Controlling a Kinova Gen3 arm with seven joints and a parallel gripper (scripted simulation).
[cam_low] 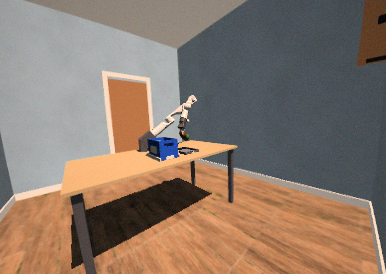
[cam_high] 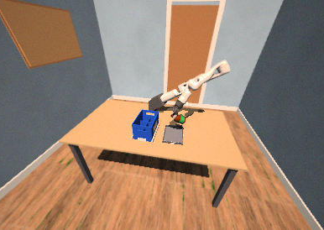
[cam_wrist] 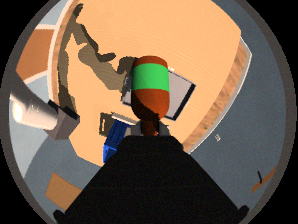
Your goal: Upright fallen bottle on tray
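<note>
My gripper is now 4 cm to the right of the bottle, 3 cm above it and 2 cm past it. The rest, counted from my hand: blue crate 26 cm to the right, 12 cm below, 5 cm ahead; tray 19 cm below, 3 cm ahead, 2 cm to the left.
</note>
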